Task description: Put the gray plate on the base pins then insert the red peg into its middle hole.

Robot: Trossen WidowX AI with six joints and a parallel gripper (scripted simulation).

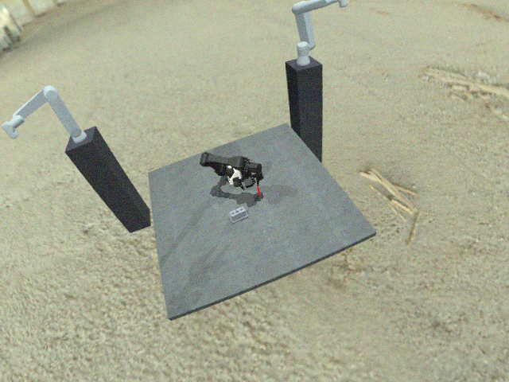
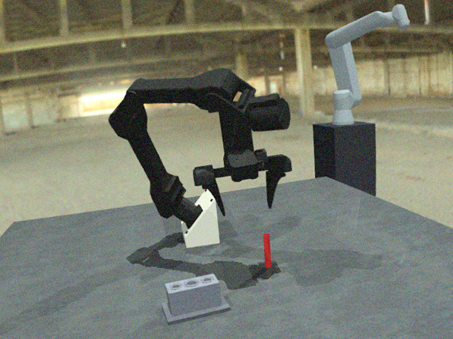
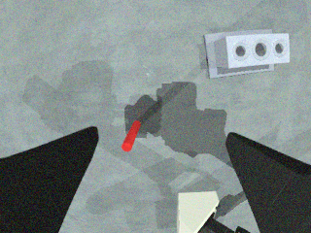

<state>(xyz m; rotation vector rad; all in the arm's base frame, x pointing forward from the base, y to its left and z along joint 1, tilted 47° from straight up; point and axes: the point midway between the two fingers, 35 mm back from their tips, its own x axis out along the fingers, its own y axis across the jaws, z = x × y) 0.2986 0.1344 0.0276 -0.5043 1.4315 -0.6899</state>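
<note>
Right now the red peg is 6 cm behind my gripper tip, 6 cm to the left of it and 12 cm below it. Round my gripper tip: gray plate 6 cm ahead, 13 cm to the right, 11 cm below; then base 6 cm ahead, 13 cm to the right, 15 cm below.
</note>
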